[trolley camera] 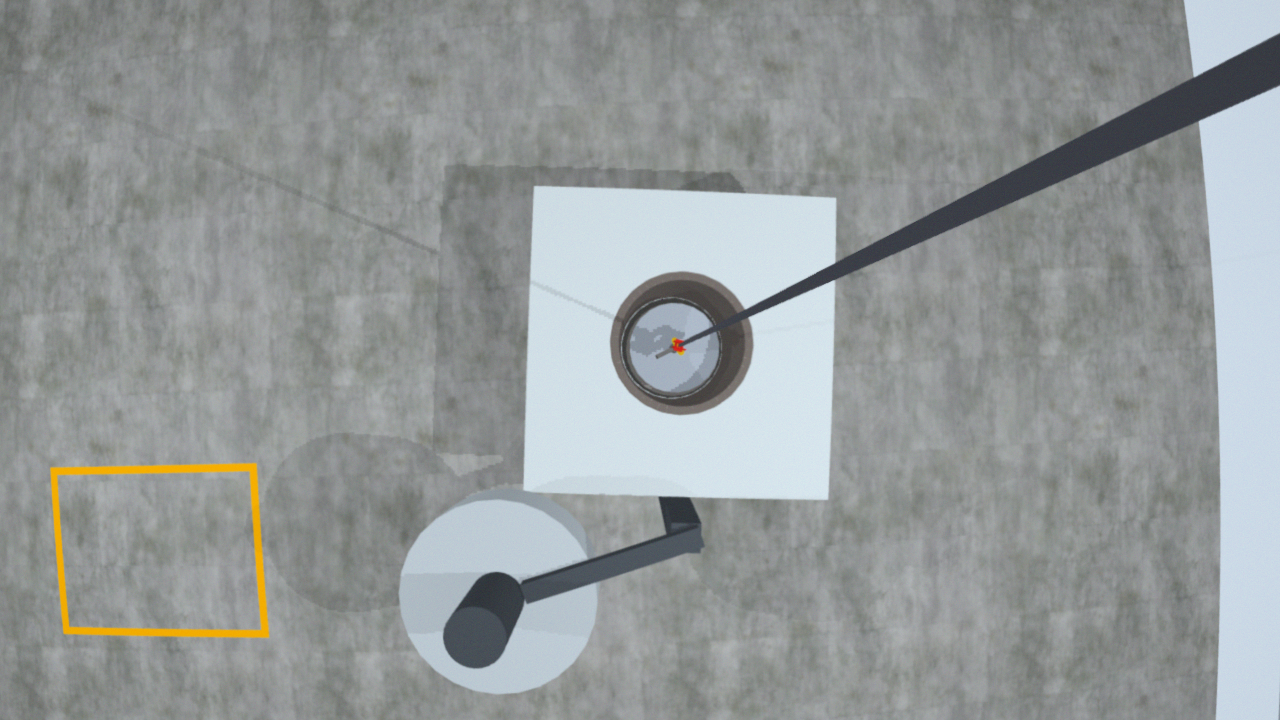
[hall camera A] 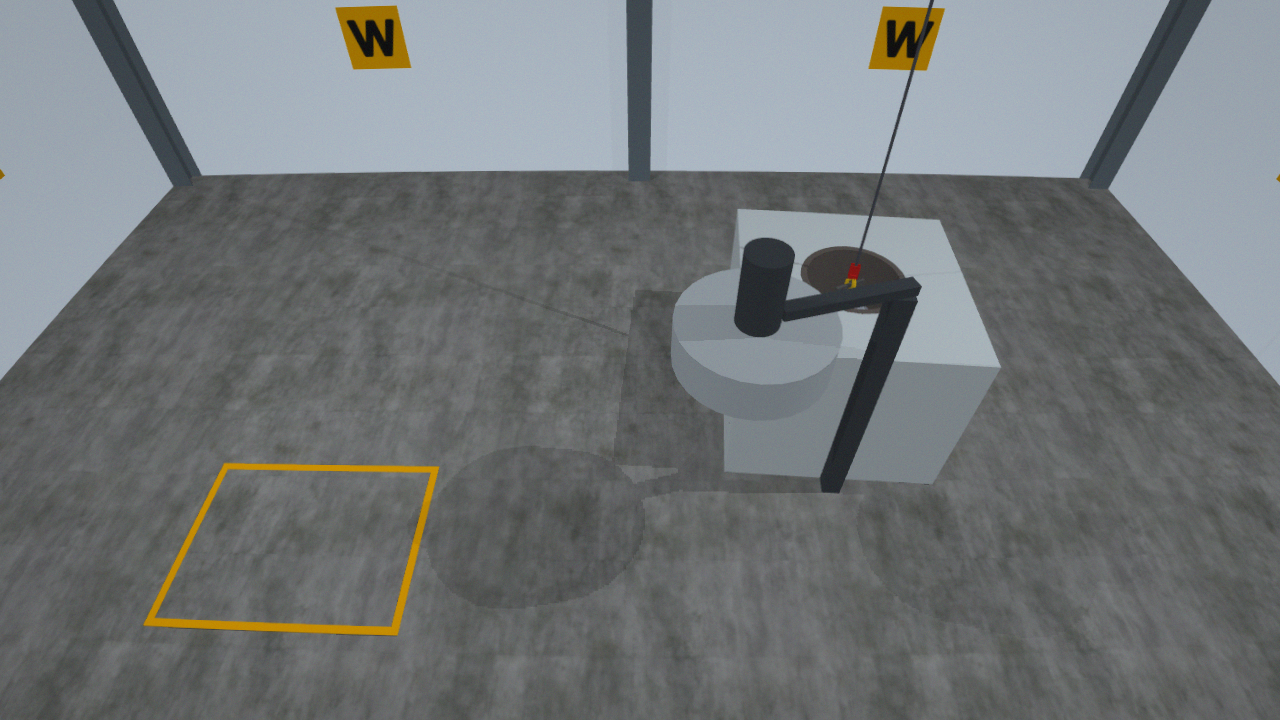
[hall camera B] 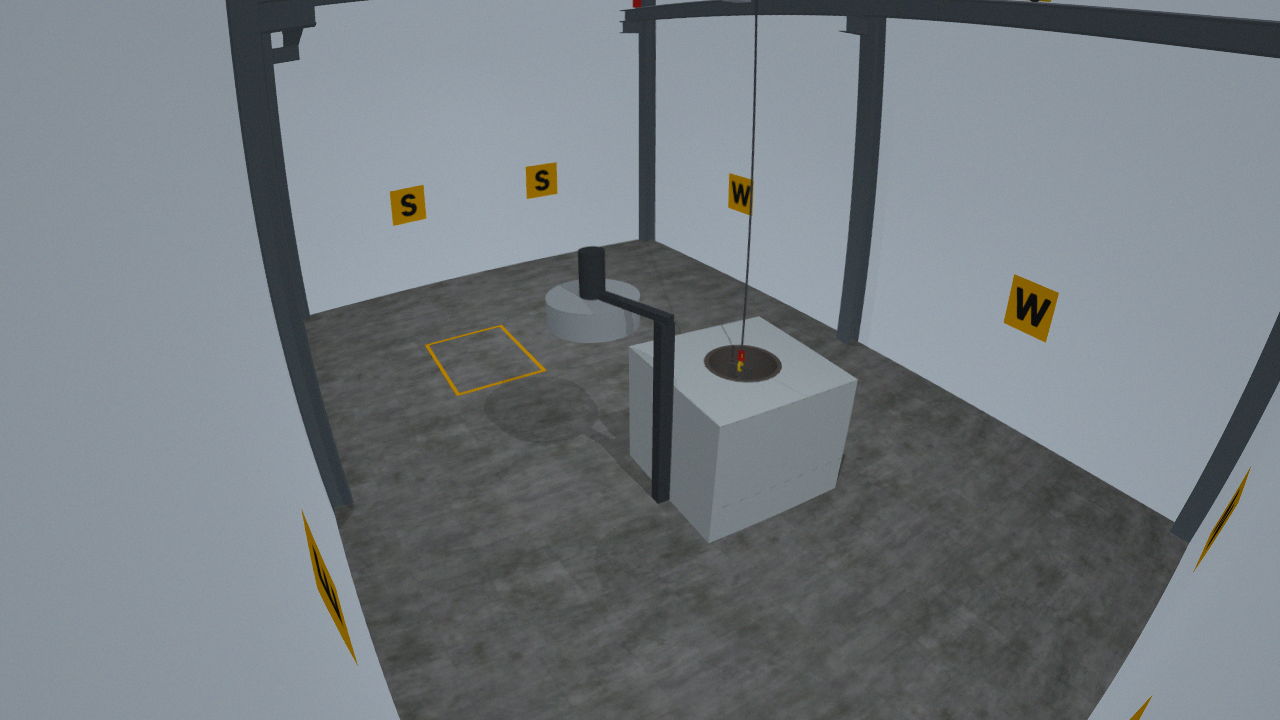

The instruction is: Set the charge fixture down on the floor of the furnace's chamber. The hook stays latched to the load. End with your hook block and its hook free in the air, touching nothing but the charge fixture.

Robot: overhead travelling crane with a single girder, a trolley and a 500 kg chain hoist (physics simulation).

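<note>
The white furnace (hall camera A: 921,420) (hall camera B: 778,456) (trolley camera: 572,420) has a round brown chamber mouth. The charge fixture (trolley camera: 666,380) is inside the chamber in the trolley view, its pale round top left of the mouth's centre, with a wider dark gap on the right. The red hook block with its yellow hook, my gripper (hall camera A: 851,282) (hall camera B: 740,365) (trolley camera: 677,345), is at the mouth above the fixture's middle, latched to the fixture. In hall camera B the fixture is hidden below the rim. The fixture's underside and the chamber floor are hidden, so contact there cannot be told. The chain looks straight.
The round grey lid (hall camera A: 716,358) (hall camera B: 581,322) (trolley camera: 447,555) with its dark cylinder is swung aside on a dark arm (hall camera A: 850,298) (hall camera B: 633,306) (trolley camera: 617,562). The arm's post (hall camera A: 863,402) (hall camera B: 662,411) stands beside the furnace. A yellow floor outline (hall camera A: 286,467) (hall camera B: 463,335) (trolley camera: 152,467) lies beyond the lid.
</note>
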